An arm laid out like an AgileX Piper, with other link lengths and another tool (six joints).
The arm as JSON. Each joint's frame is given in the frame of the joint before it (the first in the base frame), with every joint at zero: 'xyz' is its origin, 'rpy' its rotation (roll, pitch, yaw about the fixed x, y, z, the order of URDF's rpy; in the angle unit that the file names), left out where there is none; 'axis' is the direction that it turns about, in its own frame. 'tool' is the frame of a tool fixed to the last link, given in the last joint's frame.
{
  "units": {
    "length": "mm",
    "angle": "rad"
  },
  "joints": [
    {
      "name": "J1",
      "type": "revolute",
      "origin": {
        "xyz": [
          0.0,
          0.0,
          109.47
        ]
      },
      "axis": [
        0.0,
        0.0,
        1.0
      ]
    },
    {
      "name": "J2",
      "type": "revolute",
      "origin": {
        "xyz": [
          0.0,
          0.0,
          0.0
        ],
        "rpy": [
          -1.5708,
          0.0,
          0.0
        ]
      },
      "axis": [
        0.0,
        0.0,
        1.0
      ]
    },
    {
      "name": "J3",
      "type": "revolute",
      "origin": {
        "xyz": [
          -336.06,
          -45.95,
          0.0
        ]
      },
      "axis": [
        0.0,
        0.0,
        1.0
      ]
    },
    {
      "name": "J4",
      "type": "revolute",
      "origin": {
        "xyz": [
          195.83,
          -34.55,
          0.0
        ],
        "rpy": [
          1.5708,
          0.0,
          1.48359
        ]
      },
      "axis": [
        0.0,
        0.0,
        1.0
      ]
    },
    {
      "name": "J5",
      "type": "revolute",
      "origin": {
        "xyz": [
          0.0,
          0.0,
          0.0
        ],
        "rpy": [
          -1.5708,
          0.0,
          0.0
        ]
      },
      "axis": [
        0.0,
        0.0,
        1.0
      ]
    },
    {
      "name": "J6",
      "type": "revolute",
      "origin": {
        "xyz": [
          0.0,
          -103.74,
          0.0
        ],
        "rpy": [
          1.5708,
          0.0,
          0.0
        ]
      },
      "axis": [
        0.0,
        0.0,
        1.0
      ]
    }
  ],
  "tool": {
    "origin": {
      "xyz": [
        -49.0,
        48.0,
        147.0
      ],
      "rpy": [
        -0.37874,
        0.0,
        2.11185
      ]
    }
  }
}
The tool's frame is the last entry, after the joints.
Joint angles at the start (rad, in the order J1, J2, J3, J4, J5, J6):
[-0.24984 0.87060 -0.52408 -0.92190 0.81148 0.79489]
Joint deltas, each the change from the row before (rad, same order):
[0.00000 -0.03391 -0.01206 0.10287 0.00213 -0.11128]
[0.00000 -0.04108 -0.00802 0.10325 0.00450 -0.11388]
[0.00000 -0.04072 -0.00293 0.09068 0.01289 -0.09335]
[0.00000 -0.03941 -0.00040 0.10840 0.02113 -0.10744]
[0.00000 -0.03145 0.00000 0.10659 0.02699 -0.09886]
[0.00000 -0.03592 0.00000 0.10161 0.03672 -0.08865]
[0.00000 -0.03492 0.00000 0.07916 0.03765 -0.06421]
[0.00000 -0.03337 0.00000 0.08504 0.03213 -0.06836]
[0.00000 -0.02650 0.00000 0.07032 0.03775 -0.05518]
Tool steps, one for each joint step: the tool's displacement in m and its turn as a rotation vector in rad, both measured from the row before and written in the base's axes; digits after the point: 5 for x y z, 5 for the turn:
[-0.00274 0.01467 -0.00442 0.04045 0.00741 0.04287]
[-0.00365 0.01657 -0.00376 0.03712 0.00262 0.05083]
[-0.00522 0.01502 -0.00404 0.03467 0.00048 0.04136]
[-0.00589 0.01901 -0.00739 0.04613 0.01016 0.05201]
[-0.00546 0.01985 -0.00800 0.05104 0.01415 0.05240]
[-0.00705 0.02037 -0.00690 0.05203 0.01027 0.05049]
[-0.00721 0.01712 -0.00479 0.04328 0.00454 0.03996]
[-0.00577 0.01963 -0.00304 0.04518 -0.00258 0.05116]
[-0.00658 0.01730 -0.00369 0.04053 0.00627 0.04485]

